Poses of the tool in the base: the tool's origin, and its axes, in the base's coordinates. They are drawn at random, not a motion.
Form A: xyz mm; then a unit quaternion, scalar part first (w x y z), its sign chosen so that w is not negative.
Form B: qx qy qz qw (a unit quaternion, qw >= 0); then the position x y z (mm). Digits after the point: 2 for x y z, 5 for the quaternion.
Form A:
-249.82 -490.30 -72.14 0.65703 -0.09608 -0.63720 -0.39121
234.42 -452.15 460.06 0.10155 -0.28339 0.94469 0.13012
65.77 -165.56 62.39 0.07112 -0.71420 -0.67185 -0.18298
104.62 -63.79 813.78 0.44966 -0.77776 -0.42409 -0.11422
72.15 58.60 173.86 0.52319 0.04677 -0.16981 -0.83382
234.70 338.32 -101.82 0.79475 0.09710 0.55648 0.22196
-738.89 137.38 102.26 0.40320 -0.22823 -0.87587 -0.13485
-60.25 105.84 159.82 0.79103 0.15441 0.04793 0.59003
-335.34 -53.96 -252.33 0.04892 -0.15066 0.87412 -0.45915
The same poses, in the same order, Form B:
-0.09608 -0.63720 -0.39121 0.65703 -249.82 -490.30 -72.14
-0.28339 0.94469 0.13012 0.10155 234.42 -452.15 460.06
-0.71420 -0.67185 -0.18298 0.07112 65.77 -165.56 62.39
-0.77776 -0.42409 -0.11422 0.44966 104.62 -63.79 813.78
0.04677 -0.16981 -0.83382 0.52319 72.15 58.60 173.86
0.09710 0.55648 0.22196 0.79475 234.70 338.32 -101.82
-0.22823 -0.87587 -0.13485 0.40320 -738.89 137.38 102.26
0.15441 0.04793 0.59003 0.79103 -60.25 105.84 159.82
-0.15066 0.87412 -0.45915 0.04892 -335.34 -53.96 -252.33

